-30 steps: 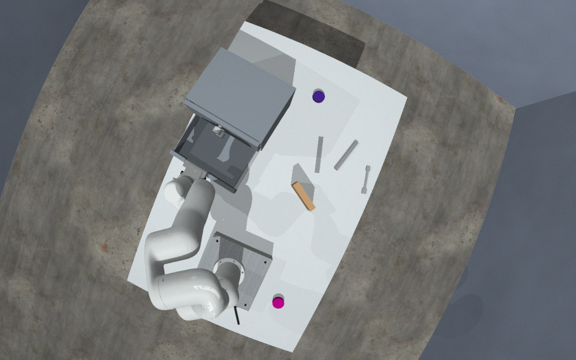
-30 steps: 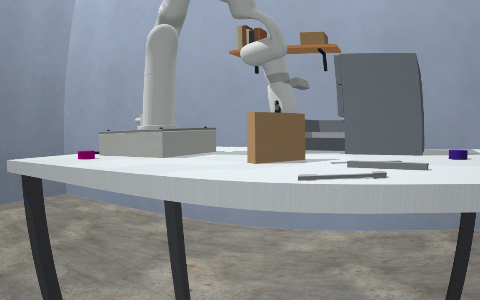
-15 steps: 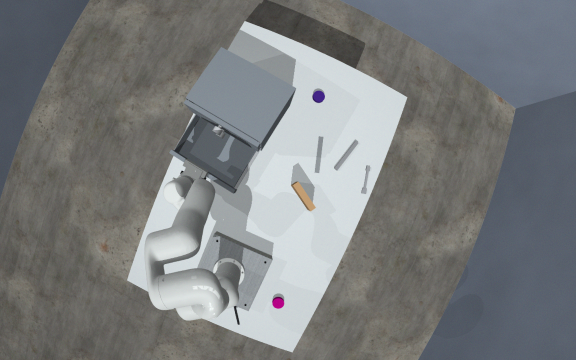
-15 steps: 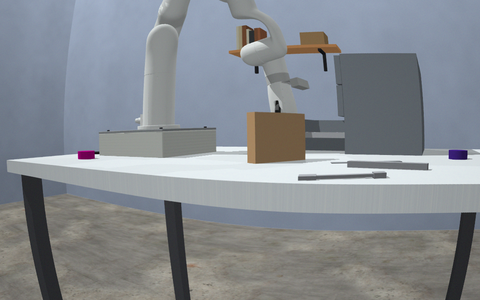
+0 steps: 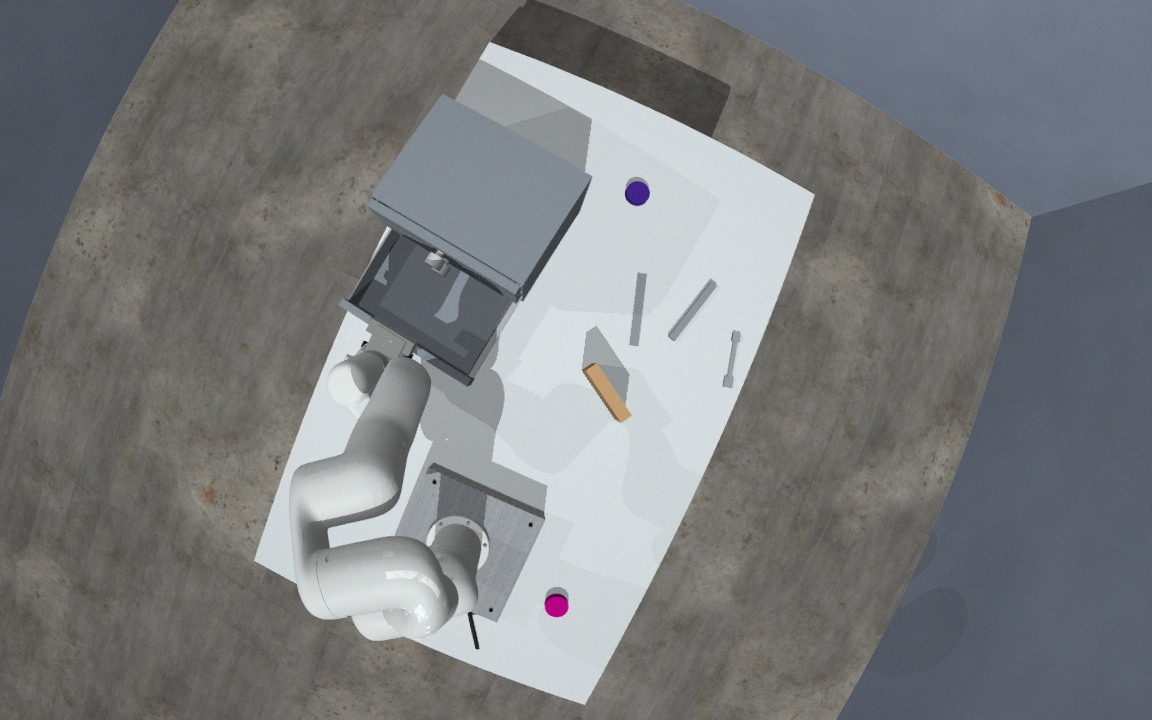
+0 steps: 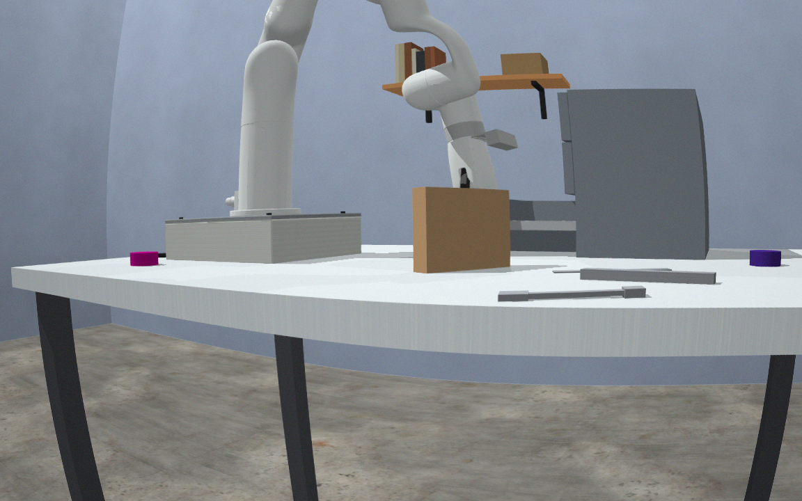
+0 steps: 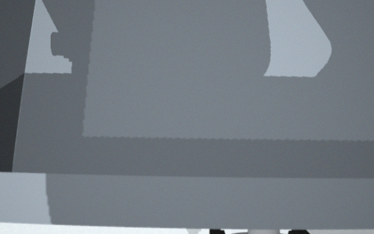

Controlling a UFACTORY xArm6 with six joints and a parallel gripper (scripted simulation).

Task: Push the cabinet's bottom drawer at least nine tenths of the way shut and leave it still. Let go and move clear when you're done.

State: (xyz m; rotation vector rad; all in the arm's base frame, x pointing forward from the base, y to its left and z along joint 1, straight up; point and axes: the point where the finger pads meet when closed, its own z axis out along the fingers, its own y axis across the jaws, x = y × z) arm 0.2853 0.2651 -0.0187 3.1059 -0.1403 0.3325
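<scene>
The drawer lies 130 mm ahead of my hand, 10 mm to the right of it and 20 mm below it. Round my hand: magenta disc: 340 mm behind, 510 mm to the right, 40 mm below; block: 120 mm ahead, 400 mm to the right; purple disc: 520 mm ahead, 280 mm to the right, 40 mm below.
</scene>
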